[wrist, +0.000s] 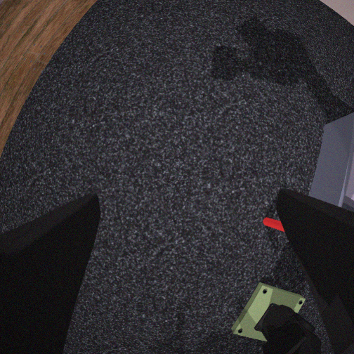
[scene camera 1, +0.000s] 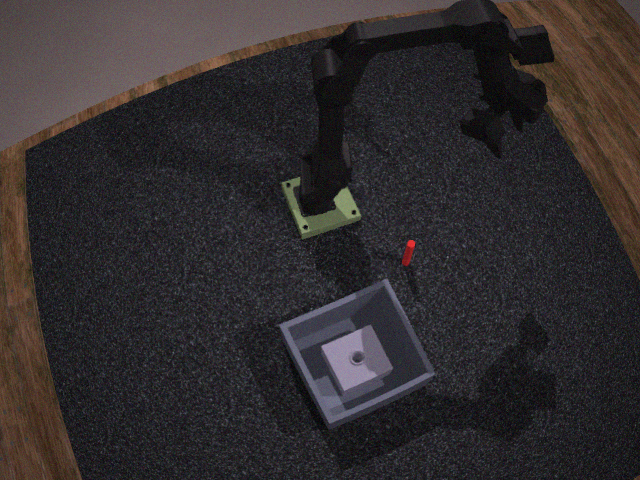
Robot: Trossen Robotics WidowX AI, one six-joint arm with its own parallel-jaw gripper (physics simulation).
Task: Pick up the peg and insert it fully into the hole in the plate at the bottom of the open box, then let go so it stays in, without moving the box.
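Frame: origin at the arm's base, x back, y right, z up, level; centimetres.
Where they show: gripper, fingertip midpoint: (scene camera 1: 509, 143); arm's base at its link origin: (scene camera 1: 314, 198).
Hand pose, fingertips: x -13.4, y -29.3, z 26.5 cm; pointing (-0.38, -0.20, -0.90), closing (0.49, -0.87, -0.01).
Observation:
Things, the pixels of their top centre, and the offset from my fingertips. Level surfaces: height alone.
- red peg at its top centre: (scene camera 1: 411, 243) dy +17.2, dx -3.1, dz -20.8 cm
- open grey box at its top centre: (scene camera 1: 359, 351) dy +32.2, dx -18.8, dz -19.0 cm
- pale plate at its top centre: (scene camera 1: 357, 357) dy +32.2, dx -18.8, dz -22.7 cm
- dark mat at its surface level: dz -28.8 cm
The red peg (scene camera 1: 408, 253) stands upright on the dark mat, between the arm's base and the box; in the wrist view the peg (wrist: 273, 224) is partly hidden by the right finger. The open grey box (scene camera 1: 382, 399) (wrist: 329, 162) stands on the mat, cut off at the right edge of the wrist view. A pale plate (scene camera 1: 340, 364) lies at its bottom, with a round hole (scene camera 1: 357, 357) near its middle; the hole looks empty. My gripper (scene camera 1: 509, 141) (wrist: 191, 202) is open and empty, high above the mat, well away from the peg and the box.
The green base plate (scene camera 1: 330, 225) (wrist: 250, 317) of the arm is near the peg and behind the box. The dark mat (scene camera 1: 155, 258) (wrist: 175, 125) lies under everything, with a wooden surface (scene camera 1: 599, 103) (wrist: 40, 55) beyond its edge. The box walls stand higher than the plate.

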